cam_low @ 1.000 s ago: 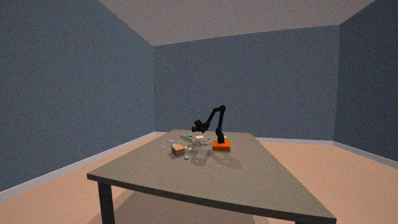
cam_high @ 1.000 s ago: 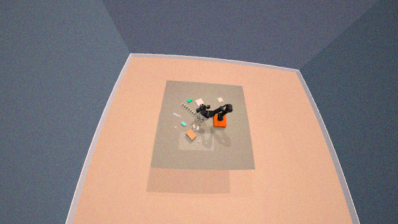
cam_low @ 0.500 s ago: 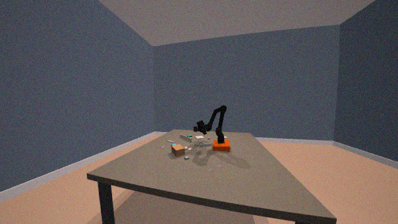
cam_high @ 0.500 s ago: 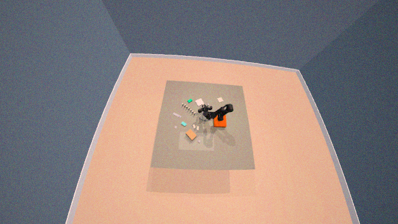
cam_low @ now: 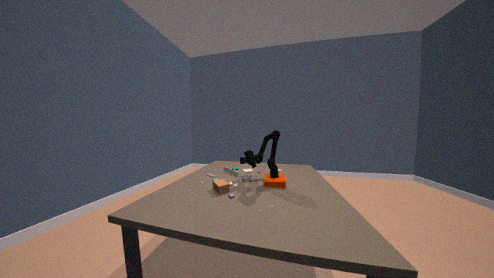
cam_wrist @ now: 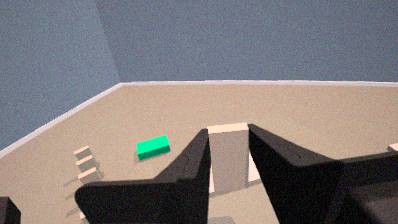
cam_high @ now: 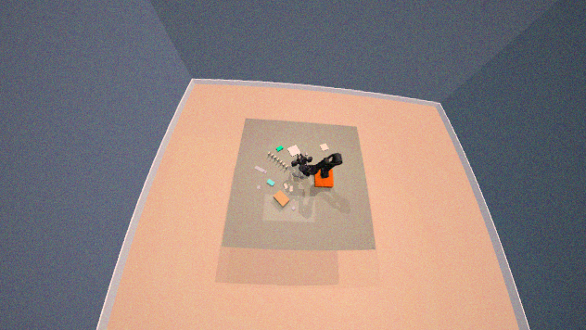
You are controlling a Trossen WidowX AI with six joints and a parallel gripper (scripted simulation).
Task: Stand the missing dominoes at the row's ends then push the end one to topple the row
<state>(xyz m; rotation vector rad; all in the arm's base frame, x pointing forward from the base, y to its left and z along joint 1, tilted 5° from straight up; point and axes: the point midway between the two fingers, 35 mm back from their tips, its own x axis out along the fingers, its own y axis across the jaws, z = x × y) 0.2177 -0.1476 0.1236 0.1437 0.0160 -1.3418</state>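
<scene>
My gripper tip is now 15 cm above the white flat block, 12 cm to the left of it and 2 cm short of it. From my gripper tip the other things lie so: green block 17 cm ahead, 15 cm to the right, 15 cm below; then teal block 27 cm ahead, 21 cm to the left, 15 cm below; then pale flat bar 36 cm ahead, 15 cm below, 8 cm to the left.
</scene>
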